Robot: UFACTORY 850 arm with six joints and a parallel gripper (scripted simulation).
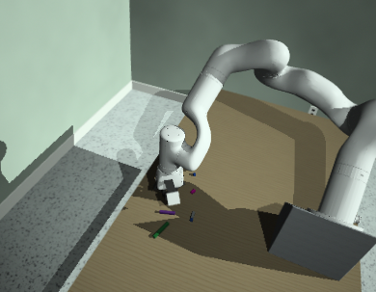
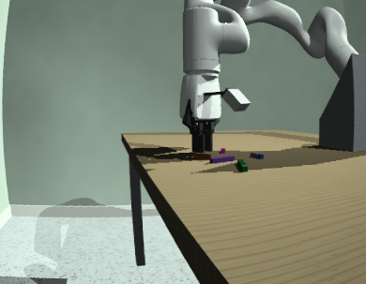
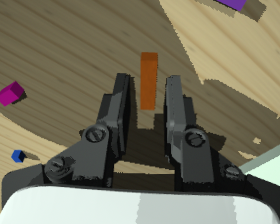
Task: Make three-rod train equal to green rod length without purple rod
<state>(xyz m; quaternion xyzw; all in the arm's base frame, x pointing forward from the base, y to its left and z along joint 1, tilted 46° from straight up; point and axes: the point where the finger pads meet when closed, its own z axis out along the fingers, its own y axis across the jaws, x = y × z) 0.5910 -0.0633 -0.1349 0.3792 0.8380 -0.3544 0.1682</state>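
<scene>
Now: the grey rod 12 cm behind my hand, 3 cm to the left of it and 3 cm below it.
</scene>
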